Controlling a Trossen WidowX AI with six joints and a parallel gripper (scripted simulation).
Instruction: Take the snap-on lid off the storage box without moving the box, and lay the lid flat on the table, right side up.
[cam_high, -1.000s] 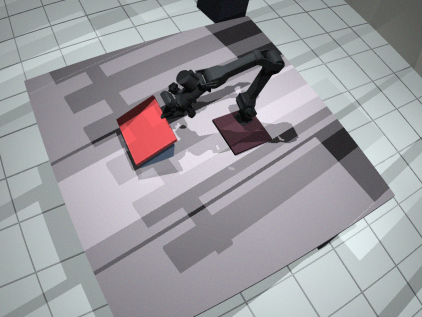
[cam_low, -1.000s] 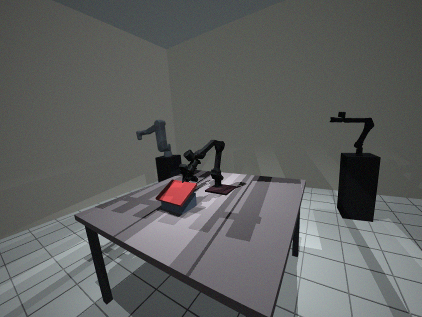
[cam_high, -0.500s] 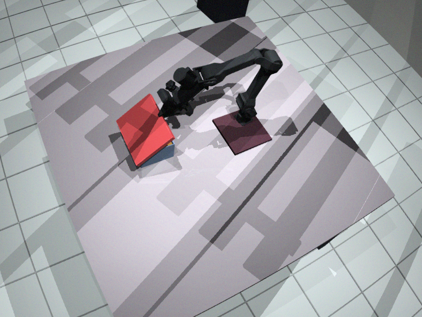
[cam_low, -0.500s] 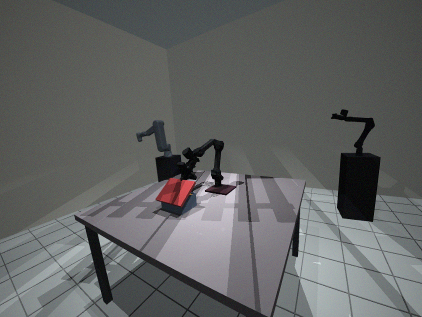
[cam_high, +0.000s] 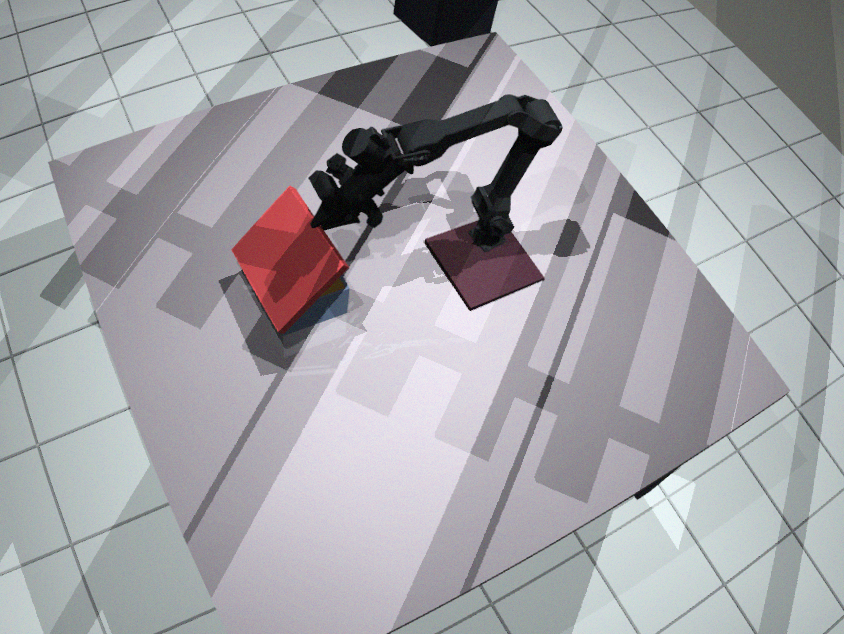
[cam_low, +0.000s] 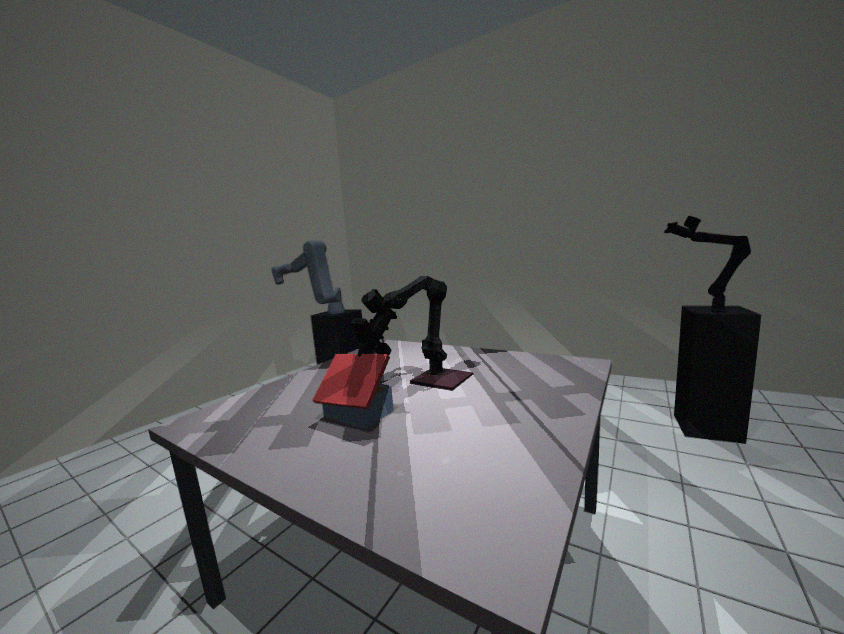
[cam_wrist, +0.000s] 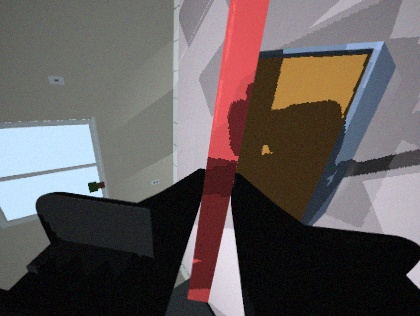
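My gripper tip is now 7 cm short of the red lid and 5 cm above it. From my gripper tip the other things lie so: storage box: 3 cm ahead, 1 cm to the right, 14 cm below.
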